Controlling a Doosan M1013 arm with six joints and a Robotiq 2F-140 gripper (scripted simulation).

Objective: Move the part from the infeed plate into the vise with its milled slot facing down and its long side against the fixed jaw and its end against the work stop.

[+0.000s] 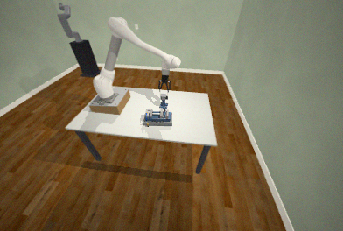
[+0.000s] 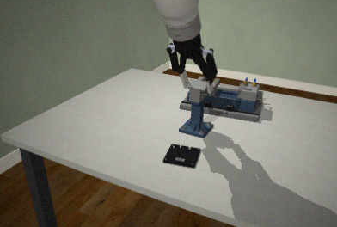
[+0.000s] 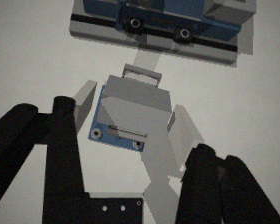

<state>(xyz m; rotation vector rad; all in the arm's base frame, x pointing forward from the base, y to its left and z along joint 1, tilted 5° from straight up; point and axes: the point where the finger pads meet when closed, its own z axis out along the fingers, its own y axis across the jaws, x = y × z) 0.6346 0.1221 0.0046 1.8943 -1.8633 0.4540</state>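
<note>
Right now the part is 30 mm below my hand and 10 mm to the right of it. The rest, counted from my hand: work stop (190 mm to the right, 90 mm below, 50 mm ahead); blue foot (170 mm below, 20 mm to the right); blue v-block stand (120 mm below, 20 mm to the right).
</note>
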